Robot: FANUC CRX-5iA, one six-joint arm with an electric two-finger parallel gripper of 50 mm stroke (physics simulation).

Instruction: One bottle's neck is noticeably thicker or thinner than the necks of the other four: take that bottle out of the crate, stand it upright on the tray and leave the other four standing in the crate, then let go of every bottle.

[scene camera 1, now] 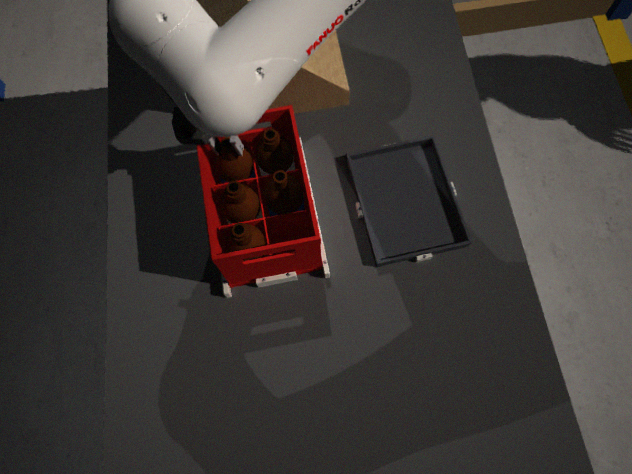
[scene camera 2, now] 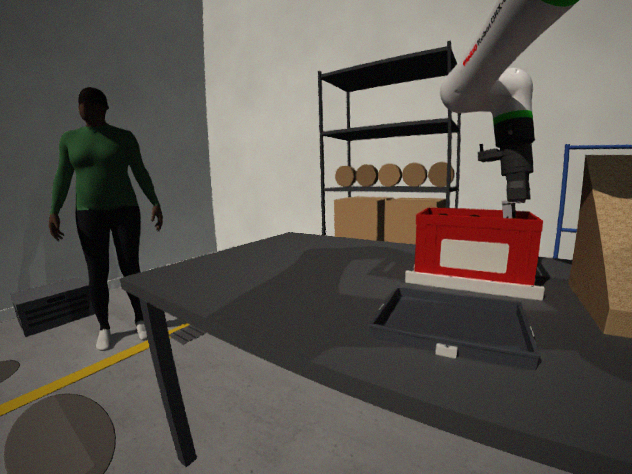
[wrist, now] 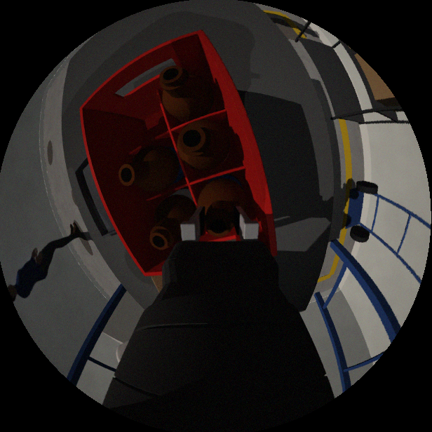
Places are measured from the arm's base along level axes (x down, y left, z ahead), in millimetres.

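Where they show: gripper, fingertip midpoint: (scene camera 1: 230, 150).
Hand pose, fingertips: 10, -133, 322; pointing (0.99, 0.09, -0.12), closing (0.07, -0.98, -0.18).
Note:
After its pixels a point has its place, as x, y, z.
The red crate (scene camera 1: 268, 262) {47, -75, 538} (scene camera 2: 428, 255) {77, 17, 494} (wrist: 260, 185) holds five brown bottles. My gripper (scene camera 1: 226, 144) {10, -133, 322} (scene camera 2: 508, 209) (wrist: 219, 214) is shut on the neck of the brown bottle (scene camera 1: 234, 165) {29, -129, 344} (wrist: 220, 197) in the far left compartment in scene camera 1; that bottle stands upright inside the crate. The other bottles stand in the crate: the far right bottle (scene camera 1: 274, 153) {26, -51, 326} (wrist: 160, 237), the middle left bottle (scene camera 1: 242, 203) {26, -116, 426} (wrist: 193, 139), the middle right bottle (scene camera 1: 283, 193) {25, -39, 413} (wrist: 127, 175) and the near left bottle (scene camera 1: 247, 236) {-1, -105, 503} (wrist: 182, 97). The near right compartment is empty. The dark tray (scene camera 1: 408, 204) {146, 212, 404} (scene camera 2: 459, 321) {146, 193, 382} beside the crate is empty.
White locating strips (scene camera 1: 276, 279) {122, -69, 549} (scene camera 2: 472, 287) {141, 16, 385} border the crate's base, and small white blocks (scene camera 1: 423, 257) {137, 223, 525} (scene camera 2: 446, 350) {141, 309, 380} sit at the tray. A cardboard box (scene camera 1: 319, 91) {86, 48, 150} (scene camera 2: 615, 244) {8, 20, 129} stands behind the crate in scene camera 1. A person (scene camera 2: 104, 168) stands beyond the table.

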